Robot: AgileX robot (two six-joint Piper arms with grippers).
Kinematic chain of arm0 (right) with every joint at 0, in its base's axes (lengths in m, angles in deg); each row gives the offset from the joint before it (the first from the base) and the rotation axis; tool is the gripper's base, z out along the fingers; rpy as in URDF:
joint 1: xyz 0 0 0.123 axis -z
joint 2: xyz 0 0 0 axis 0.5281 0.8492 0
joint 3: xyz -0.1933 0.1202 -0.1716 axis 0.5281 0.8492 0
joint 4: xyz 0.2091 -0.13 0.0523 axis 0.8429 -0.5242 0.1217
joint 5: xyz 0 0 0 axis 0.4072 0.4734 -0.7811
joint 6: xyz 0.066 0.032 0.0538 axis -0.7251 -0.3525 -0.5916
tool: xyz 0 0 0 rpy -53.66 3.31 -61.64
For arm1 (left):
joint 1: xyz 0 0 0.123 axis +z
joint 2: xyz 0 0 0 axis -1 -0.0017 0
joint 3: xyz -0.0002 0.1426 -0.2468 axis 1 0.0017 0
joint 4: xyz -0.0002 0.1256 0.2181 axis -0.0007 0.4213 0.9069
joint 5: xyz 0 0 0 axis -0.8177 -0.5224 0.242
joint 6: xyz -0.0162 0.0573 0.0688 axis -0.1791 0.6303 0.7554
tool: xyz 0 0 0 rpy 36.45 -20.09 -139.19
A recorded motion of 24 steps. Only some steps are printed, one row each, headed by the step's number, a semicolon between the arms.
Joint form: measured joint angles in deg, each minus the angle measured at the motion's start. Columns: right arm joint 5, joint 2, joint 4, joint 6, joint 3, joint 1; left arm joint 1, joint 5, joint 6, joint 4, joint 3, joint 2.
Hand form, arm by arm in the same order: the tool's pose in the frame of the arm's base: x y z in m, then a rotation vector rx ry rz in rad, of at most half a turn. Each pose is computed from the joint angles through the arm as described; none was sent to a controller.
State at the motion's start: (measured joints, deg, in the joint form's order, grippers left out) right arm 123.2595 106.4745 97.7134 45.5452 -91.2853 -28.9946; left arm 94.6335 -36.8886 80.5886 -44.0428 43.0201 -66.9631
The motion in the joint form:
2: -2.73 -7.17 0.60 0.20 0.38 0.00; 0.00 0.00 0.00 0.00 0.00 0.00
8: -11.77 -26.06 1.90 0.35 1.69 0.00; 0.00 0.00 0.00 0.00 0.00 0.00
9: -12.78 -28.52 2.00 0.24 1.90 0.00; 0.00 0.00 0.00 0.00 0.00 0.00
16: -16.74 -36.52 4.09 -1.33 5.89 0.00; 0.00 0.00 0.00 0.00 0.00 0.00
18: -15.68 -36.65 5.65 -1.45 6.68 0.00; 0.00 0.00 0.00 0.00 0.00 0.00
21: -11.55 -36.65 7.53 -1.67 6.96 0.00; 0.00 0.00 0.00 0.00 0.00 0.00
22: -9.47 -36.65 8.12 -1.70 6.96 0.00; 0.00 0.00 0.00 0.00 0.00 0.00
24: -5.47 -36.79 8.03 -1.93 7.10 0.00; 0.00 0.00 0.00 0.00 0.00 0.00
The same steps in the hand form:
2: 0.1648 0.0491 0.3355 -0.7765 2.1551 0.5636; 0.0534 -0.0001 0.1795 -0.1645 1.8028 -0.0859
8: 0.0979 0.0478 0.3796 -0.6913 1.7929 0.3251; 0.0534 -0.0001 0.1795 -0.1645 1.8028 -0.0859
9: 0.0880 0.0476 0.3835 -0.6793 1.7476 0.3008; 0.0534 -0.0001 0.1795 -0.1645 1.8028 -0.0859
16: 0.0608 0.0475 0.3786 -0.5971 1.6434 0.2904; 0.0534 -0.0001 0.1795 -0.1645 1.8028 -0.0859
18: 0.0603 0.0495 0.3748 -0.5979 1.6544 0.3337; 0.0534 -0.0001 0.1795 -0.1645 1.8028 -0.0859
21: 0.0566 0.0545 0.3708 -0.6370 1.6821 0.4107; 0.0534 -0.0001 0.1795 -0.1645 1.8028 -0.0859
22: 0.0545 0.0566 0.3693 -0.6611 1.6946 0.4414; 0.0534 -0.0001 0.1795 -0.1645 1.8028 -0.0859
24: 0.0502 0.0597 0.3647 -0.7127 1.7284 0.4813; 0.0534 -0.0001 0.1795 -0.1645 1.8028 -0.0859

